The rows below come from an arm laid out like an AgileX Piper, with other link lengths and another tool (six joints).
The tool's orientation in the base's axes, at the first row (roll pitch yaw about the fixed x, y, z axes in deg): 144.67 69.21 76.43
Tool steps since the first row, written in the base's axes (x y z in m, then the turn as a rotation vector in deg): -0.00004 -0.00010 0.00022 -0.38 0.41 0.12; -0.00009 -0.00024 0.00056 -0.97 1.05 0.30; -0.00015 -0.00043 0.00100 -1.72 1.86 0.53; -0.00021 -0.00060 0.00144 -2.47 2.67 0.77; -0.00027 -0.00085 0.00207 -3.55 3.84 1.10; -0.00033 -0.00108 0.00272 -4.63 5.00 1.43; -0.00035 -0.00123 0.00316 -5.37 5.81 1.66; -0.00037 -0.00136 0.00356 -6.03 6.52 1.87; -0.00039 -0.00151 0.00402 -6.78 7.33 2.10; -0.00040 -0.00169 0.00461 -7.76 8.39 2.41; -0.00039 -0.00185 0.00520 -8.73 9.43 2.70; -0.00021 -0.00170 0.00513 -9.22 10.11 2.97
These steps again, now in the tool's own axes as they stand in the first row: -0.00024 -0.00003 0.00001 0.00 -0.19 -0.54; -0.00061 -0.00005 0.00001 0.00 -0.48 -1.38; -0.00110 -0.00008 0.00003 0.00 -0.85 -2.44; -0.00157 -0.00010 0.00003 0.00 -1.22 -3.51; -0.00225 -0.00011 0.00004 0.00 -1.76 -5.05; -0.00294 -0.00011 0.00003 0.00 -2.30 -6.57; -0.00341 -0.00008 0.00003 0.01 -2.66 -7.63; -0.00383 -0.00006 0.00002 0.00 -2.98 -8.57; -0.00431 -0.00004 0.00001 0.00 -3.36 -9.64; -0.00493 0.00001 -0.00001 0.00 -3.84 -11.03; -0.00553 0.00009 -0.00003 0.00 -4.33 -12.40; -0.00540 0.00029 -0.00007 -0.06 -4.49 -13.26
